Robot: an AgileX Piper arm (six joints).
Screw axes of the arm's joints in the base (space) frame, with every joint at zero. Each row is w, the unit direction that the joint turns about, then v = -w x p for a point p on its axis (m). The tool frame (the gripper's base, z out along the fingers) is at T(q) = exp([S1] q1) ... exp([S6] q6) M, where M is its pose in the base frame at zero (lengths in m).
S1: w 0 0 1 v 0 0 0
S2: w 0 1 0 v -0.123 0 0
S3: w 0 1 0 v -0.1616 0 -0.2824
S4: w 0.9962 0 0.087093 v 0 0.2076 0
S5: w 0 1 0 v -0.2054 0 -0.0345
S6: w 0.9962 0 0.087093 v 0 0.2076 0
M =
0.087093 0 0.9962 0.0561
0 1 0 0
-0.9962 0 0.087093 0.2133
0 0 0 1
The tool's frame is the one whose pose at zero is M.
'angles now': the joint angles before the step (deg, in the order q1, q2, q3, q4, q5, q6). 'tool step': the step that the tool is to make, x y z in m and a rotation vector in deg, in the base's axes. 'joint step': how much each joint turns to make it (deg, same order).
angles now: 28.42, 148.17, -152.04, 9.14, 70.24, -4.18
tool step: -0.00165, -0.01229, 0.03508, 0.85, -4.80, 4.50
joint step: -1.35, -3.66, 0.02, 1.82, 0.06, -6.48
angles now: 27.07, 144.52, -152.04, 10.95, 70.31, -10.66
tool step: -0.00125, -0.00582, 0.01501, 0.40, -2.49, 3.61
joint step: -0.79, -1.50, -0.10, 1.89, 0.12, -4.81
